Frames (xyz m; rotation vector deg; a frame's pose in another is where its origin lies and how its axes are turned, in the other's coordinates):
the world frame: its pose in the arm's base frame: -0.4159 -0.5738 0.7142 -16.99 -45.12 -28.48
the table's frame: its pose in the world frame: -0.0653 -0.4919 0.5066 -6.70 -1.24 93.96
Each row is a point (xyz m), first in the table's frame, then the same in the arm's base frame.
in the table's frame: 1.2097 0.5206 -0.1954
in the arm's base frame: -0.5681 0.2731 0.3199
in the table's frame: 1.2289 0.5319 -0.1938
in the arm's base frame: -0.5656 0.2924 0.3088
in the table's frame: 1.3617 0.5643 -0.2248
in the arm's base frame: -0.4957 0.3946 0.2432
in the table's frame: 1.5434 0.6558 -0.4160
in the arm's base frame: -0.3353 0.4693 0.0272
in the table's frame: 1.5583 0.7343 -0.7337
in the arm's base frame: -0.1763 0.3378 -0.2272
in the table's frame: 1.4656 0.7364 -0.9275
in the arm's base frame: -0.1060 0.1628 -0.3300
